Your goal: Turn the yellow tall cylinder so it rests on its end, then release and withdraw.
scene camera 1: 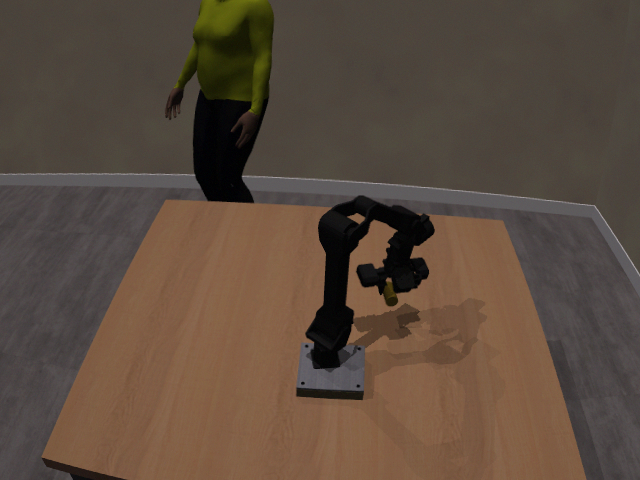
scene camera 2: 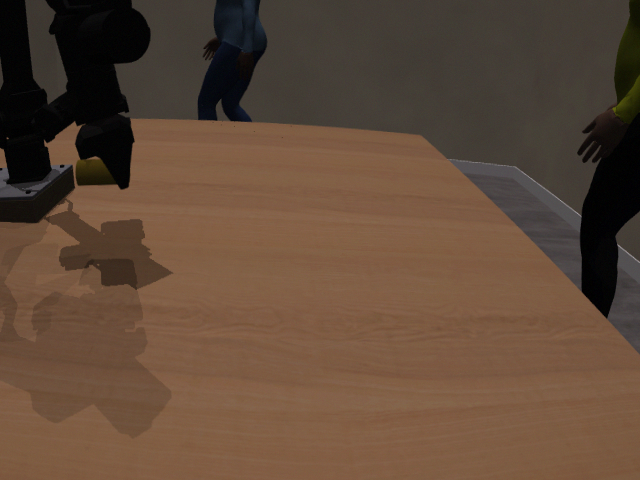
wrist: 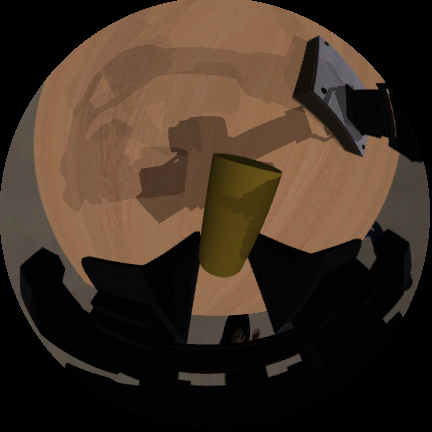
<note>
In view: my gripper (scene camera 2: 124, 183) and a yellow tall cylinder (wrist: 240, 190).
My gripper shows as well in scene camera 1 (scene camera 1: 386, 293) and in the wrist view (wrist: 221, 235).
</note>
